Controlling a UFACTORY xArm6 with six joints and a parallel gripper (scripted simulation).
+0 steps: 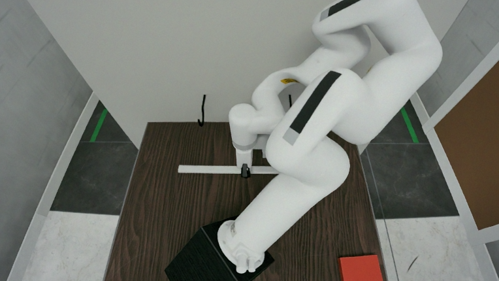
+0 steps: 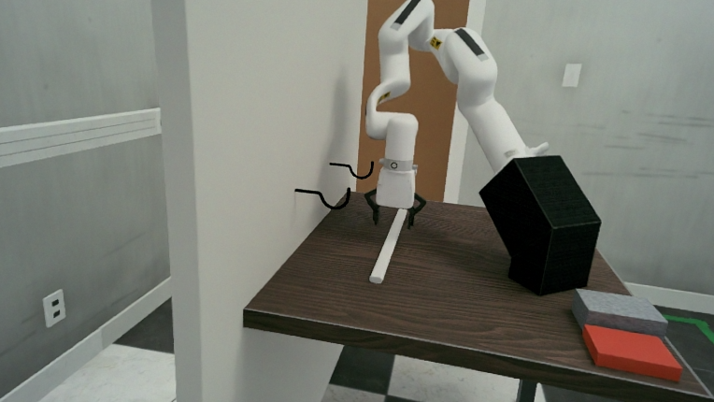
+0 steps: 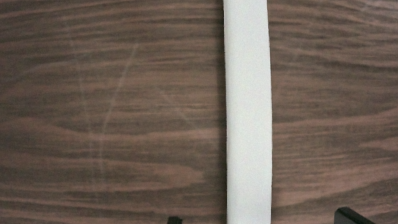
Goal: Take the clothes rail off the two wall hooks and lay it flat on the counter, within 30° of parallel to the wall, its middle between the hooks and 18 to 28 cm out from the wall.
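Right now the white clothes rail is 5 cm below my hand. Also, from my hand: white wall 26 cm ahead, 1 cm to the right, 37 cm above; then grey block 48 cm behind, 29 cm to the left, 3 cm below.
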